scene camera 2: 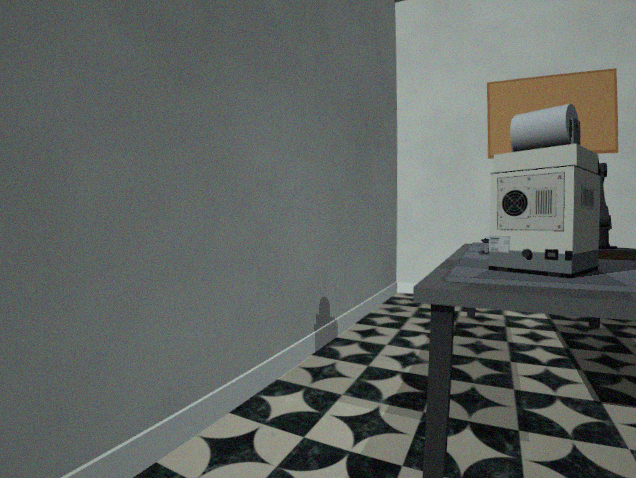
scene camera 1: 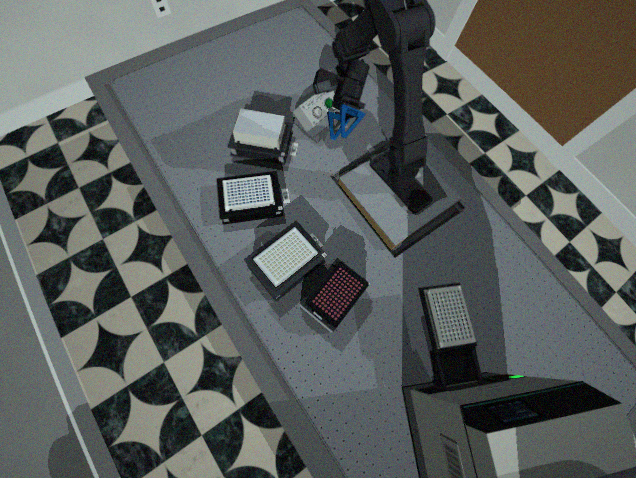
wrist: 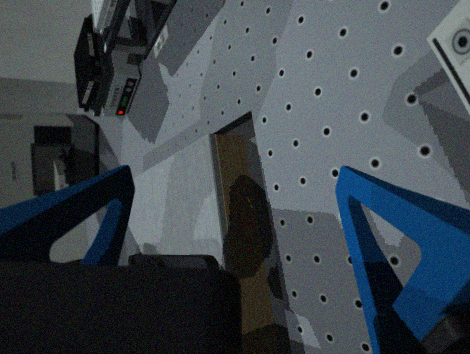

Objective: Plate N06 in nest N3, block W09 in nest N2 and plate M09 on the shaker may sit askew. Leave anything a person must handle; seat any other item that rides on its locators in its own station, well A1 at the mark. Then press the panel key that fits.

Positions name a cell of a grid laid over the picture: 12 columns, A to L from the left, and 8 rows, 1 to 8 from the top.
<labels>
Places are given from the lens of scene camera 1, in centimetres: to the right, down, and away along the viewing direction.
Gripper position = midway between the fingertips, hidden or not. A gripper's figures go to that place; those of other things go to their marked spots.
gripper (scene camera 1: G3): 6, -28, 86
well plate with bluish wells (scene camera 1: E4): -17, -12, 80
button box (scene camera 1: F2): -2, -36, 89
The marked spots on the button box and the well plate with bluish wells are 29 cm apart.
</labels>
